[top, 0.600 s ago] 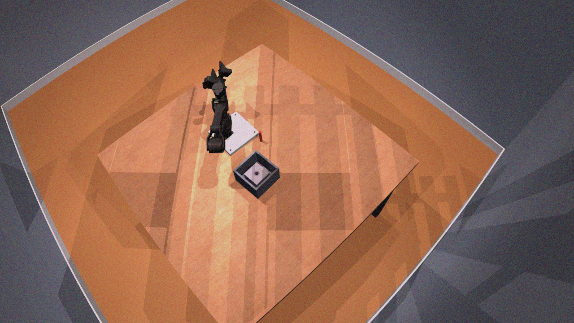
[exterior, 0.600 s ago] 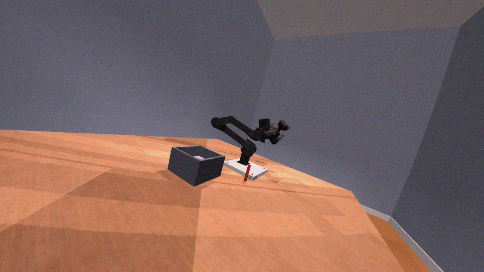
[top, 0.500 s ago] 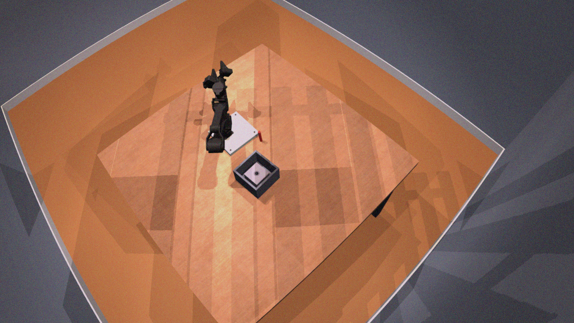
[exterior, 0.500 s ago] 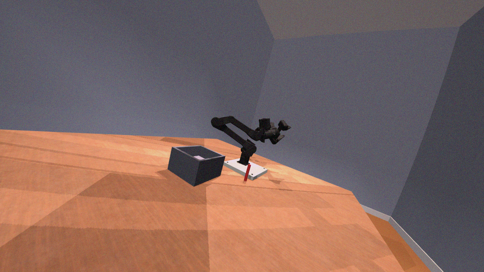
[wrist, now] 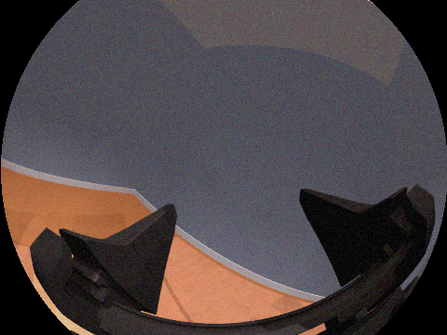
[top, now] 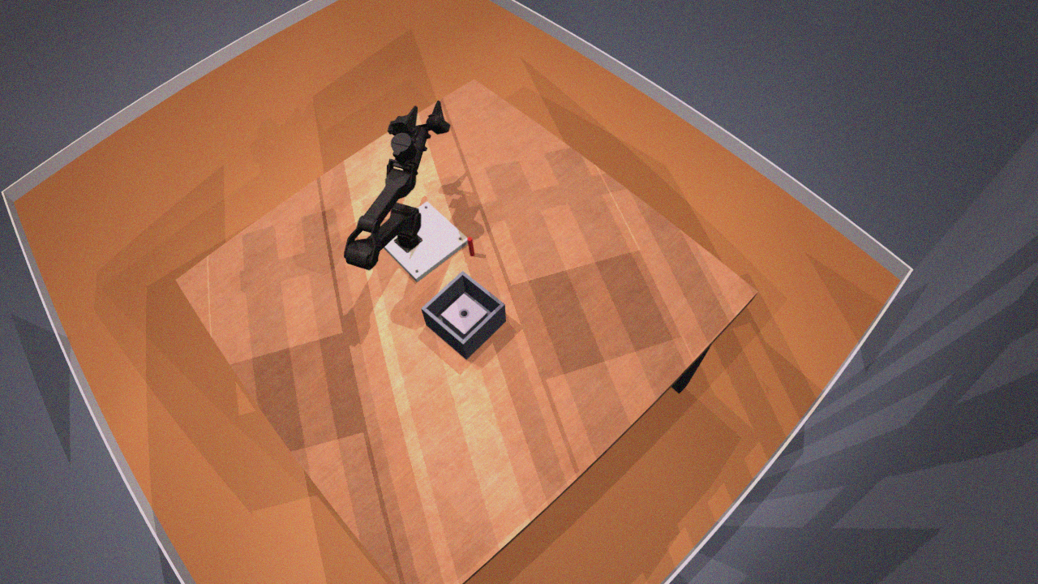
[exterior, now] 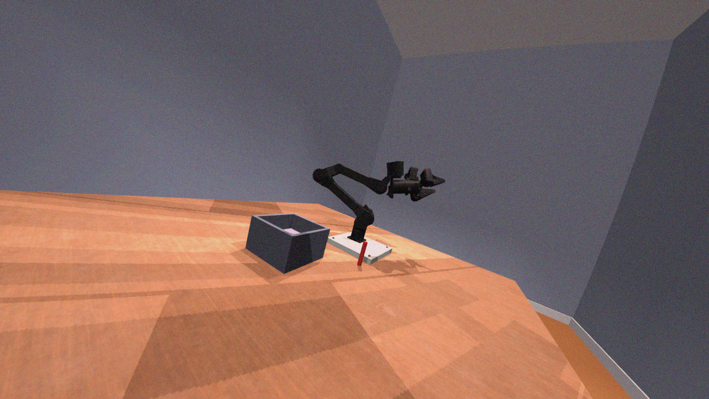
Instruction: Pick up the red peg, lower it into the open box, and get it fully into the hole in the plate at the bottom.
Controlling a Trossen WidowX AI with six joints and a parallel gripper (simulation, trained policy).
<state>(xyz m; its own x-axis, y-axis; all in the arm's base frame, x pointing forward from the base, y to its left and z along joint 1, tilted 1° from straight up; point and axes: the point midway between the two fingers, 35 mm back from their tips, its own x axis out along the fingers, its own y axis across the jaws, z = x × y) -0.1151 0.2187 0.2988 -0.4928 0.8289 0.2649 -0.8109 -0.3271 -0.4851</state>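
My gripper tip is 30 cm short of the red peg, 14 cm to the left of it and 29 cm above it. From my gripper tip the other things lie so: dark box 45 cm ahead, 32 cm to the right, 30 cm below; then light grey plate 45 cm ahead, 32 cm to the right, 29 cm below.
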